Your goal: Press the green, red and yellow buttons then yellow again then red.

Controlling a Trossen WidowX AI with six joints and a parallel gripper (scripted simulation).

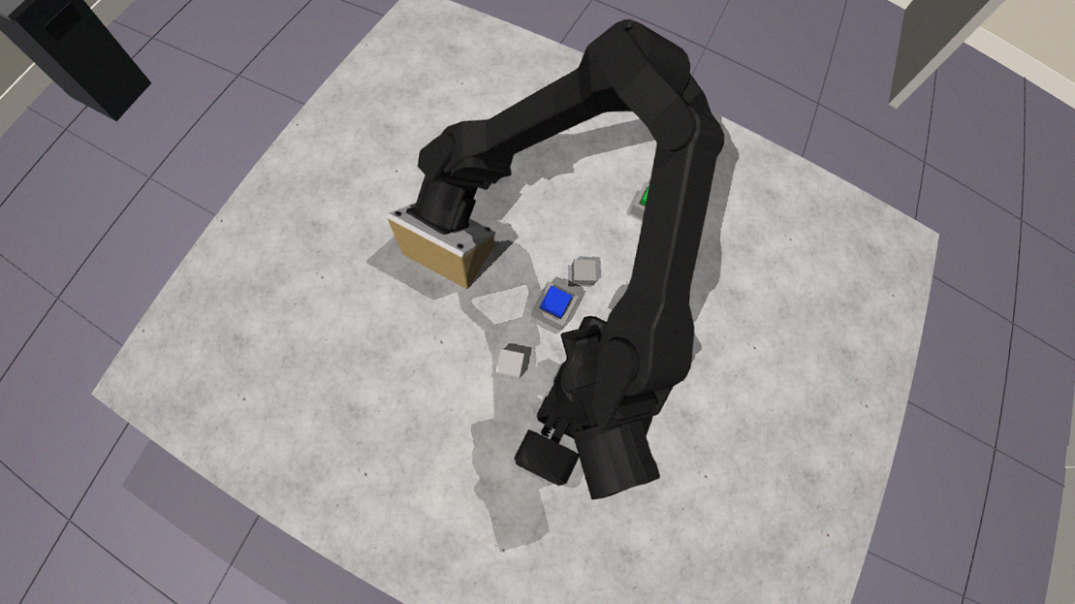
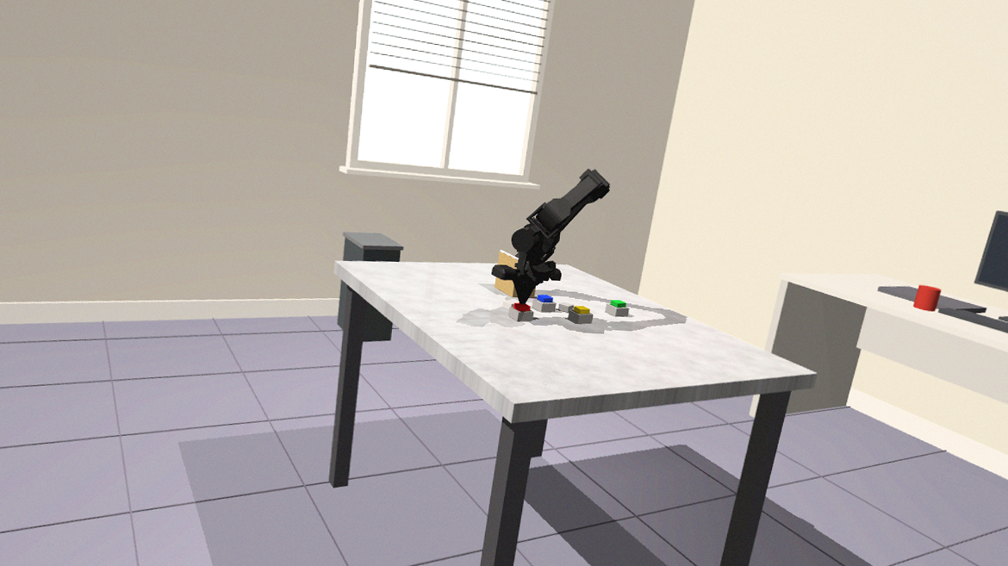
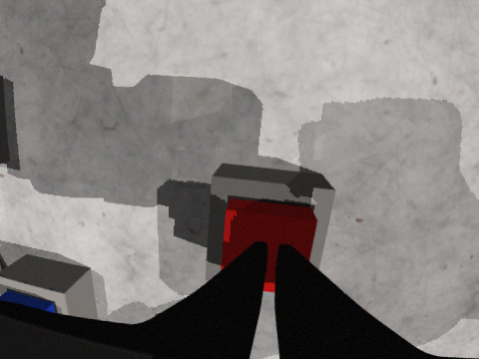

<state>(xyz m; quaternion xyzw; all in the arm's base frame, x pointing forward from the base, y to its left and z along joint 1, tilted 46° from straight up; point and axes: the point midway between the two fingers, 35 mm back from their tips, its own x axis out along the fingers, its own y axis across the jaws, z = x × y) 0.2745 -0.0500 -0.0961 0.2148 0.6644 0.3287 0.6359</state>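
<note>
Right now the red button is 10 mm below my gripper tip. The rest, counted from my gripper tip: blue button: 110 mm to the left, 90 mm behind, 10 mm below; yellow button: 180 mm to the left, 10 mm below, 10 mm ahead; white block: 90 mm behind, 30 mm below, 10 mm to the left.
</note>
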